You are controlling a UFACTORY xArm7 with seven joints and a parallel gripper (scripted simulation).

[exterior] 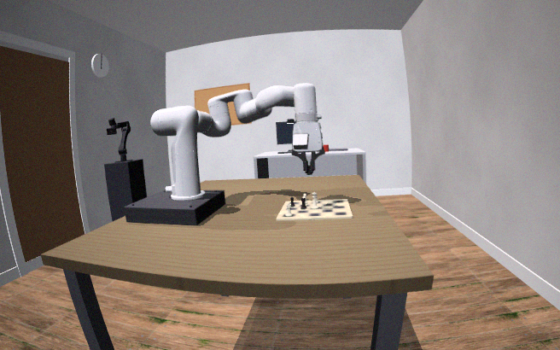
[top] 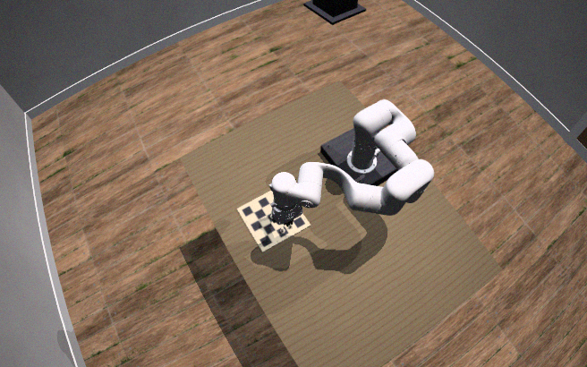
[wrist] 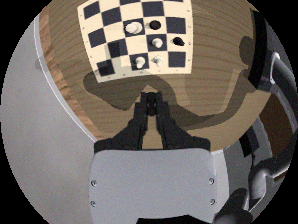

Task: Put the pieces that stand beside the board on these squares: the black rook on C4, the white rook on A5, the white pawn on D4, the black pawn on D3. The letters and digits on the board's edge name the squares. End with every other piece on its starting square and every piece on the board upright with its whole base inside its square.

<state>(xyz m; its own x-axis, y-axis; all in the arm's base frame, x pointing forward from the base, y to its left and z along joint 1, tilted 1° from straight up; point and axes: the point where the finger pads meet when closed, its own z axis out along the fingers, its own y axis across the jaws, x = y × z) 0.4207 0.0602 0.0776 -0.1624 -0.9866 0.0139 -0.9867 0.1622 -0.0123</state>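
My hand is 1 cm short of the chessboard, 10 cm to the left of it and 12 cm above it.
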